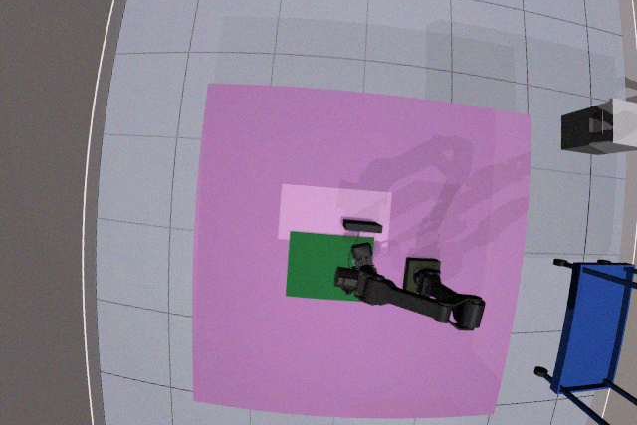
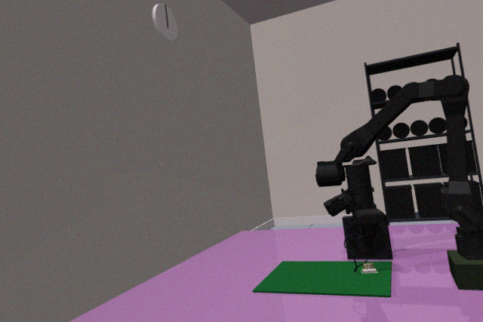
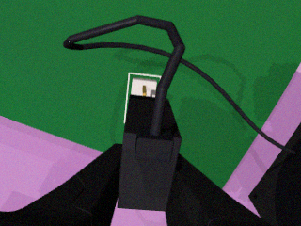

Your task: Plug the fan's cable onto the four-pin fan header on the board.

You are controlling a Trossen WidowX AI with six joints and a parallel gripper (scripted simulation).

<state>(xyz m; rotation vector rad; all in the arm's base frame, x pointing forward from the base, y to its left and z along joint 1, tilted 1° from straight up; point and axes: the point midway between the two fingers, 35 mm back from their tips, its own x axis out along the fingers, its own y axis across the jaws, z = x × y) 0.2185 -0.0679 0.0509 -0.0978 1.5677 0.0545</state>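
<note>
Now: gripper tip 10 mm short of the fan plug and 10 mm below it. From my gripper tip the other things lie so: green board (110 mm ahead, 10 mm to the left, 80 mm below); then black fan (10 mm behind, 130 mm to the right, 10 mm below).
</note>
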